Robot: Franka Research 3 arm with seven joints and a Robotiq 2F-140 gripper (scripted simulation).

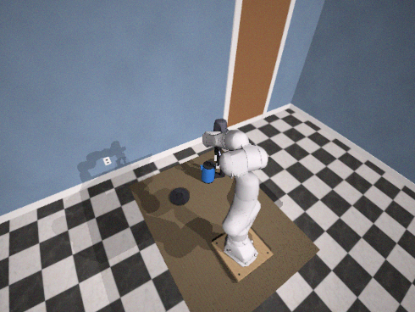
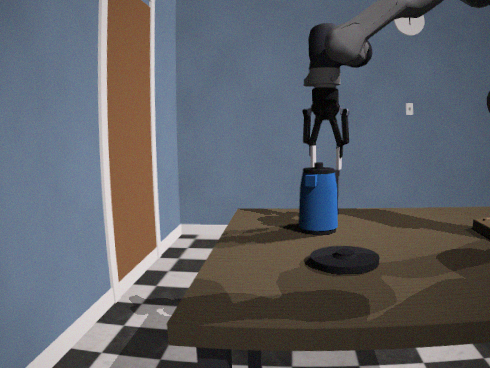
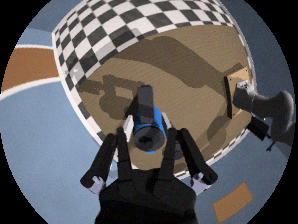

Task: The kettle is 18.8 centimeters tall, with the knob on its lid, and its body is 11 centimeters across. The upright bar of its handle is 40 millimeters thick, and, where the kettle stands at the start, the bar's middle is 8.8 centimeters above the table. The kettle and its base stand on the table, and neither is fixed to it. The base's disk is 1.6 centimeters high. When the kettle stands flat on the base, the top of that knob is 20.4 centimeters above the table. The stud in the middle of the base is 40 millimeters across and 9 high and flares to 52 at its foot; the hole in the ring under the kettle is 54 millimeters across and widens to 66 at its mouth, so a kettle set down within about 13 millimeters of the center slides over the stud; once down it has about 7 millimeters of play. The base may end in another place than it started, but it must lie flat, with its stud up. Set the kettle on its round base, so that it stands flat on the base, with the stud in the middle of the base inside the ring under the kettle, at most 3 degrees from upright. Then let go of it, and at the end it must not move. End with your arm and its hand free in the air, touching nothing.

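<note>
My gripper is now 1 cm short of the blue kettle, 2 cm to the right of it and 10 cm above it. From my hand the other things lie so: round black base 1 cm ahead, 34 cm to the left, 18 cm below.
</note>
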